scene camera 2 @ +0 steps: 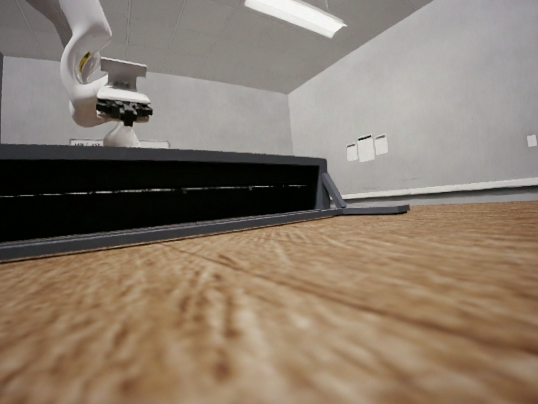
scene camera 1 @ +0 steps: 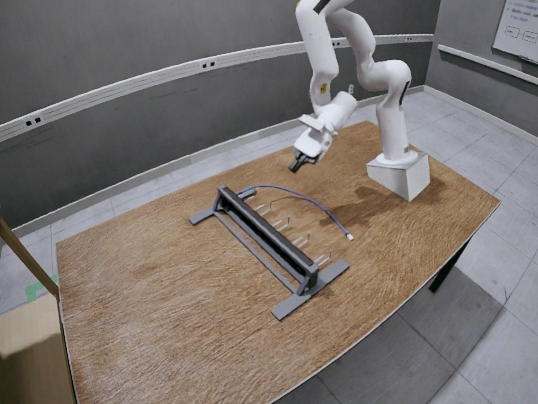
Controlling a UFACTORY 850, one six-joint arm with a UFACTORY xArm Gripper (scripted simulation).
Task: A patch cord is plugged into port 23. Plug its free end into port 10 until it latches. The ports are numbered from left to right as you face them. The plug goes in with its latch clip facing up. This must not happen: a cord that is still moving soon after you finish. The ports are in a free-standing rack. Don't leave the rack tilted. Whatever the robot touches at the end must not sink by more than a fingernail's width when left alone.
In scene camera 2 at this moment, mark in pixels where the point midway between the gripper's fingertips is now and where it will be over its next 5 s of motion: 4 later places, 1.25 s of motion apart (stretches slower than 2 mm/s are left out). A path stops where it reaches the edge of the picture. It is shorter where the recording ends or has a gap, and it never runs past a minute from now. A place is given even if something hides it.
My gripper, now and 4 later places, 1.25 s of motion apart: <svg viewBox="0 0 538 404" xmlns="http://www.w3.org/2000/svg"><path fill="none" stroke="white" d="M129 118L129 126L126 118L66 114L57 121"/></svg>
